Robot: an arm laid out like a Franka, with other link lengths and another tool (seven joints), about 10 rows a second.
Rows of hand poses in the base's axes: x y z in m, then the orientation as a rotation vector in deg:
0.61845 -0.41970 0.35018 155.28 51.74 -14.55
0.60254 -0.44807 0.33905 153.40 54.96 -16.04
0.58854 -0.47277 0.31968 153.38 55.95 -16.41
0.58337 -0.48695 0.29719 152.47 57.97 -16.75
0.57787 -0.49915 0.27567 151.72 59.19 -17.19
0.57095 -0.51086 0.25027 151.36 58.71 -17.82
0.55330 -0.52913 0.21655 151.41 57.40 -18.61
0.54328 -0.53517 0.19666 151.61 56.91 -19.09
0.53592 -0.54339 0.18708 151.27 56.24 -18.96
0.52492 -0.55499 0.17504 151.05 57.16 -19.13
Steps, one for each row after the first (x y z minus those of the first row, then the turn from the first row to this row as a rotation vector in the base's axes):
-0.01591 -0.02837 -0.01113 -0.80 1.22 2.40
-0.02991 -0.05307 -0.03050 -0.52 1.65 2.98
-0.03508 -0.06725 -0.05299 -0.66 2.09 4.46
-0.04058 -0.07945 -0.07451 -0.93 2.47 5.40
-0.04750 -0.09116 -0.09991 -1.51 2.74 5.15
-0.06515 -0.10943 -0.13363 -2.04 3.04 4.25
-0.07517 -0.11547 -0.15352 -2.09 3.31 3.83
-0.08253 -0.12369 -0.16310 -2.62 3.03 3.54
-0.09353 -0.13529 -0.17514 -2.51 3.28 4.15

